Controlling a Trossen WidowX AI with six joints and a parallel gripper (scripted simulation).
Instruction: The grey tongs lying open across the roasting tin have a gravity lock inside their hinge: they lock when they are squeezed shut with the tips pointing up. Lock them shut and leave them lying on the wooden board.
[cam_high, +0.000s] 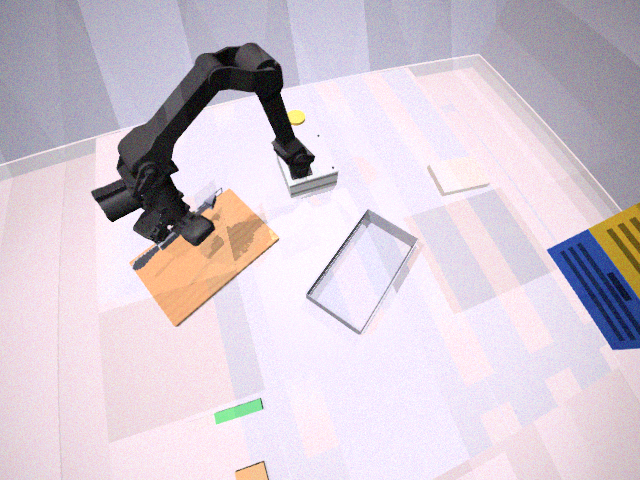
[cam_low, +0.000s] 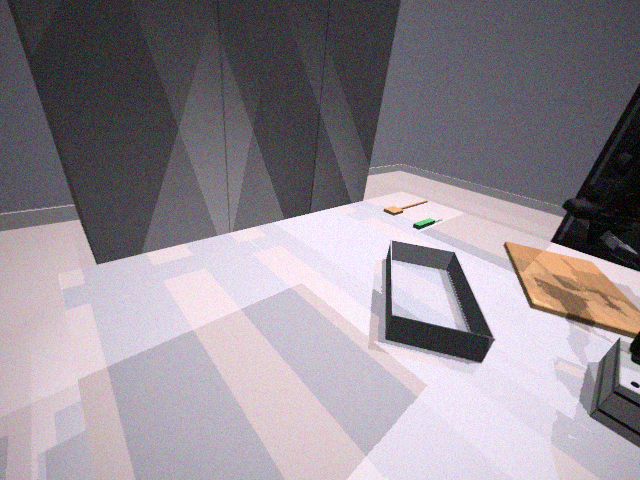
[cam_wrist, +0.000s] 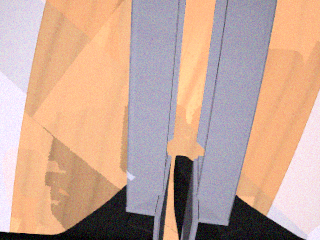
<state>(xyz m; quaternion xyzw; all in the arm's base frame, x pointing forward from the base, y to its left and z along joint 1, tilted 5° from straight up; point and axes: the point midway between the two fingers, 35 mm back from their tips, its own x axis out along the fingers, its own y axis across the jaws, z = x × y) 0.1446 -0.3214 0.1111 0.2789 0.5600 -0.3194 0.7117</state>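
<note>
Right now the wooden board is 110 mm below my gripper tip. From my gripper tip the other things lie so: roasting tin: 410 mm to the left, 180 mm ahead, 90 mm below; then beige tile: 850 mm to the left, 110 mm below, 30 mm behind.
</note>
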